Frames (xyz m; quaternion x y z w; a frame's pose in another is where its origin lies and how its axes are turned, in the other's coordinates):
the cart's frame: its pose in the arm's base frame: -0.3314 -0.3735 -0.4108 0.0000 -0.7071 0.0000 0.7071
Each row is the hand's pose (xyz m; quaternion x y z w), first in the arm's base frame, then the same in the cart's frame.
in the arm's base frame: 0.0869 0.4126 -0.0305 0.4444 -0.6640 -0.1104 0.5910
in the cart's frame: 0.3803 0.7861 -0.4183 0.2362 -0.0516 -0.3923 0.8875
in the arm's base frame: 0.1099 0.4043 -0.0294 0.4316 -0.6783 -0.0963 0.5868
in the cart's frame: 0.3814 0.7778 -0.4413 0.2371 -0.0647 -0.3733 0.8946
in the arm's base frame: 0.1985 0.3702 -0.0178 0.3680 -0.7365 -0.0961 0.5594
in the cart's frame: 0.3930 0.7437 -0.5299 0.1923 -0.1252 -0.3282 0.9163
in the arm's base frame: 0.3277 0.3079 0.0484 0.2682 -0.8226 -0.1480 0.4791
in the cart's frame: 0.4592 0.6814 -0.6591 0.0850 -0.2429 -0.2943 0.9204
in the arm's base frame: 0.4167 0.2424 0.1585 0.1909 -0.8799 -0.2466 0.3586
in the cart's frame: 0.5693 0.6159 -0.7481 -0.0394 -0.3686 -0.3093 0.8757
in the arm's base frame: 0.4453 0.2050 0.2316 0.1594 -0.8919 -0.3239 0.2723
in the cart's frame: 0.6424 0.5785 -0.7767 -0.1163 -0.4381 -0.3418 0.8232
